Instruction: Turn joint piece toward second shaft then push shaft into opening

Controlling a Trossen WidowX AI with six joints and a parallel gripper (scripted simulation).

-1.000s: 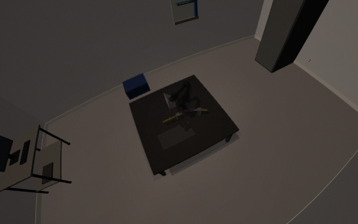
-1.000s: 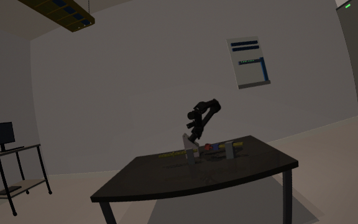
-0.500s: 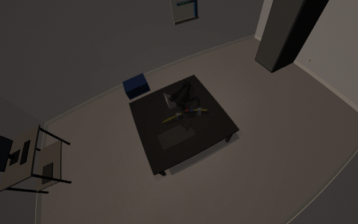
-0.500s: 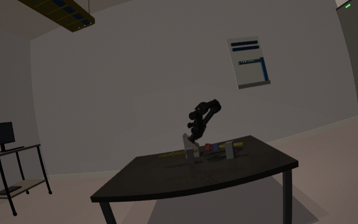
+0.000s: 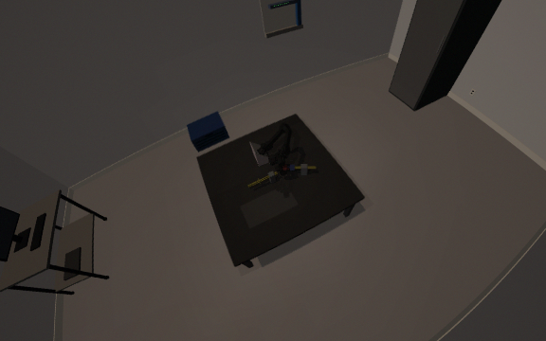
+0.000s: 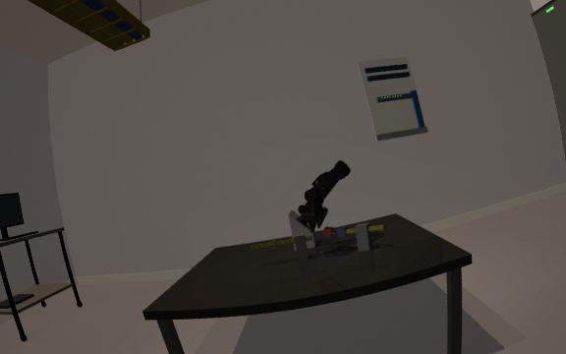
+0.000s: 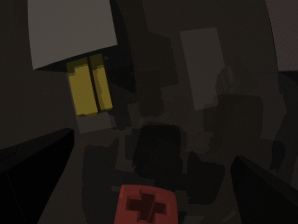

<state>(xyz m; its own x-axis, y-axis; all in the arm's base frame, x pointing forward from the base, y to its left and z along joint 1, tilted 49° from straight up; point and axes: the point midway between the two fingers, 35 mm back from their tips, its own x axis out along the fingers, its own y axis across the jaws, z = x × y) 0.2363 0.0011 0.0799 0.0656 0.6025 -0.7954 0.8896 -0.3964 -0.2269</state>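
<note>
The red square joint piece lies 6 cm to the left of my gripper tip, 3 cm ahead of it and 2 cm below it.
</note>
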